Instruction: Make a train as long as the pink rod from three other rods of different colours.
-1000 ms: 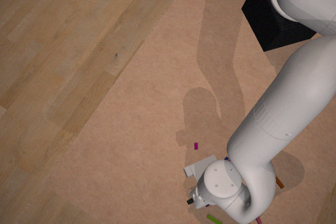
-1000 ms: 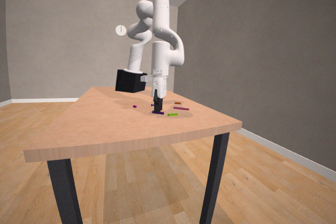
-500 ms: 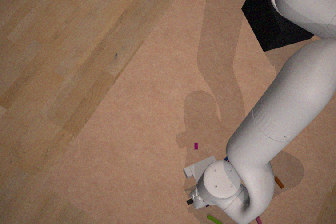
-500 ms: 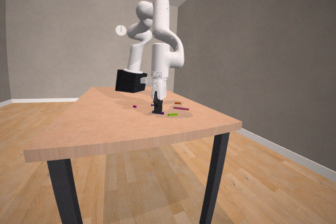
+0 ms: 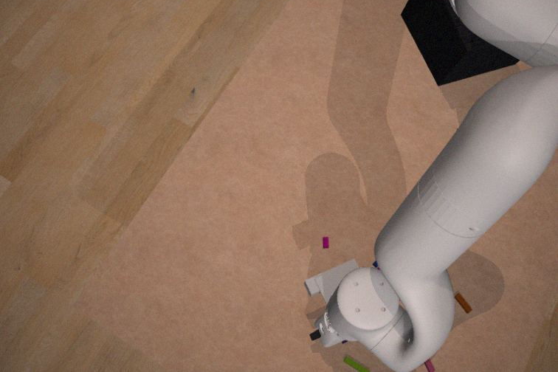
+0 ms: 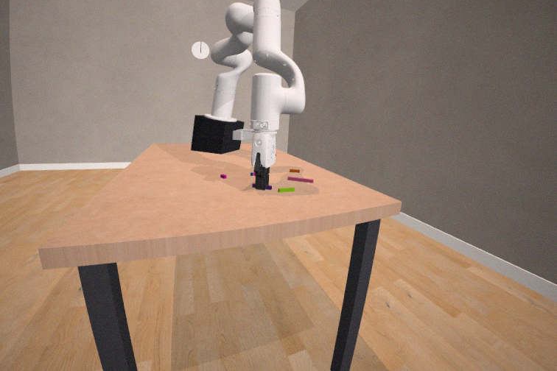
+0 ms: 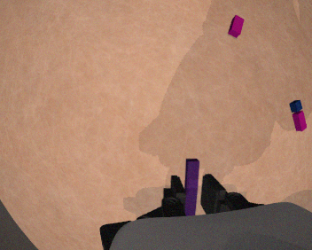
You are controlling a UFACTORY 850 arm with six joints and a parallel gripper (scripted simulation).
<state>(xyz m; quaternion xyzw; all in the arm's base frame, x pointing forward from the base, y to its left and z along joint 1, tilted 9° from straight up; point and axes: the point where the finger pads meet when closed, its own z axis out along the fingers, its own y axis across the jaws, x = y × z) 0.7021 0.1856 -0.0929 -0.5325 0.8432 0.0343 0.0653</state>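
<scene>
The purple rod is 20 mm below my hand. Also, from my hand: lime rod 70 mm to the left, 30 mm ahead, 20 mm below; blue rod 140 mm behind, 20 mm to the right, 20 mm below; pink rod 140 mm to the left, 70 mm behind, 20 mm below.
</scene>
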